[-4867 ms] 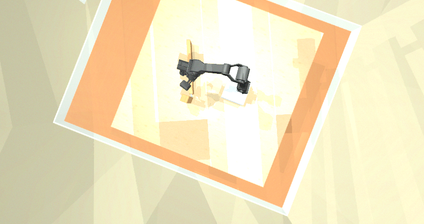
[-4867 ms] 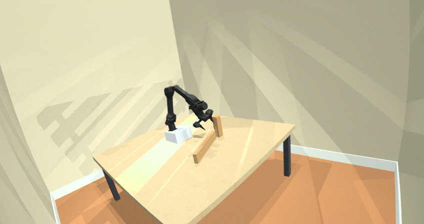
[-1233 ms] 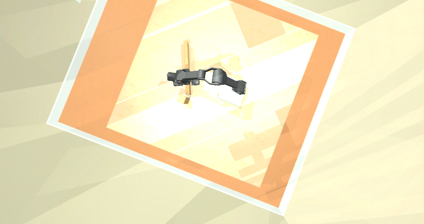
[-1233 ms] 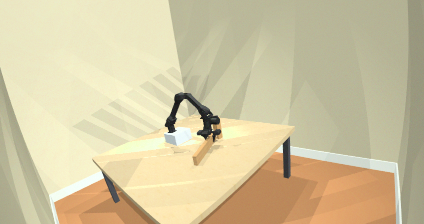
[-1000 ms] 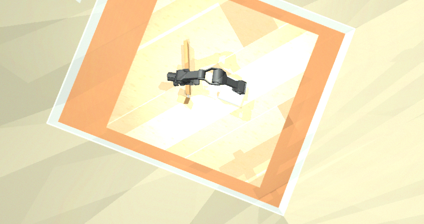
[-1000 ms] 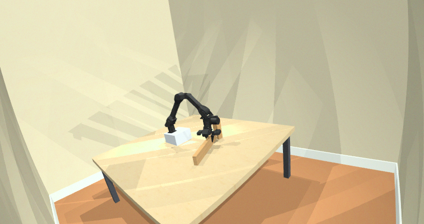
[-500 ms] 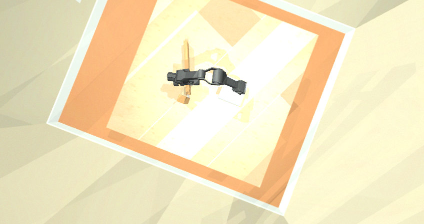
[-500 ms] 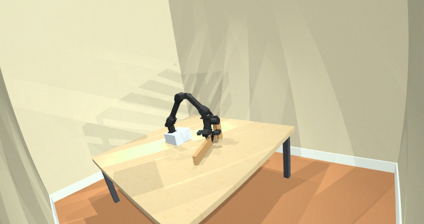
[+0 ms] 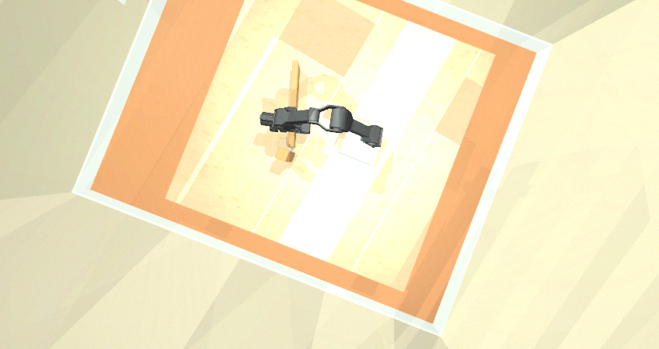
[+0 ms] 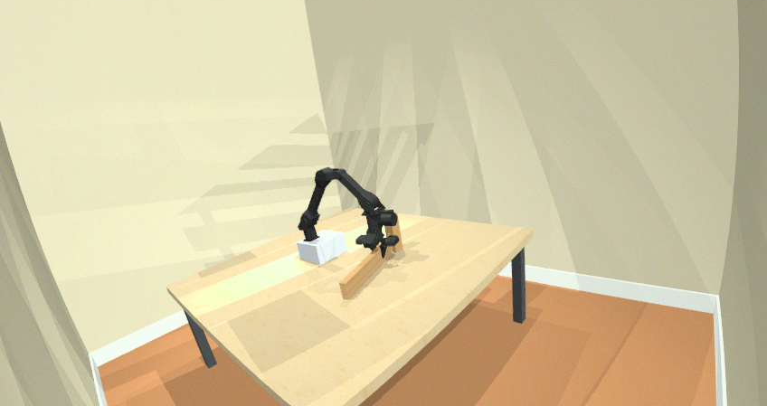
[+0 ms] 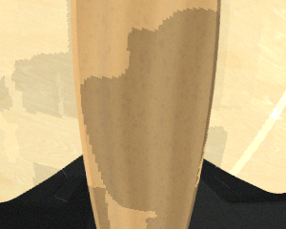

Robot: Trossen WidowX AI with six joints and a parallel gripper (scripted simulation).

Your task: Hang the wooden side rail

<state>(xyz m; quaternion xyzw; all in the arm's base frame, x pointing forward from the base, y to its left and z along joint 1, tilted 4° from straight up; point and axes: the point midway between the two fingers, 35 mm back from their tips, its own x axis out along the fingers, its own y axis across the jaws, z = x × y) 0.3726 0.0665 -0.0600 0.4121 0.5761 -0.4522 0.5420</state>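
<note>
The headboard post lies 2 cm behind my gripper tip, 13 cm to the left of it and 6 cm above it.
</note>
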